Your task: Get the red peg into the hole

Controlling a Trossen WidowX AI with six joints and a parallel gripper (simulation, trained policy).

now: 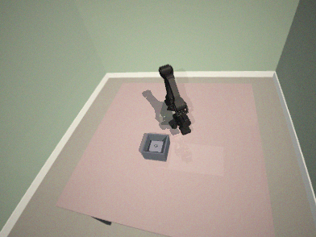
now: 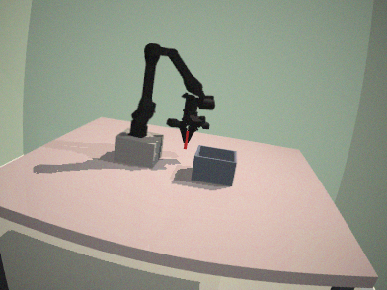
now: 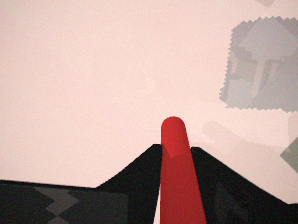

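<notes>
The grey plate is 17 cm ahead of my gripper tip, 14 cm to the right of it and 3 cm below it. Round my gripper tip: red peg: 1 cm above; grey-blue box: 17 cm ahead, 14 cm to the right, 5 cm below.
</notes>
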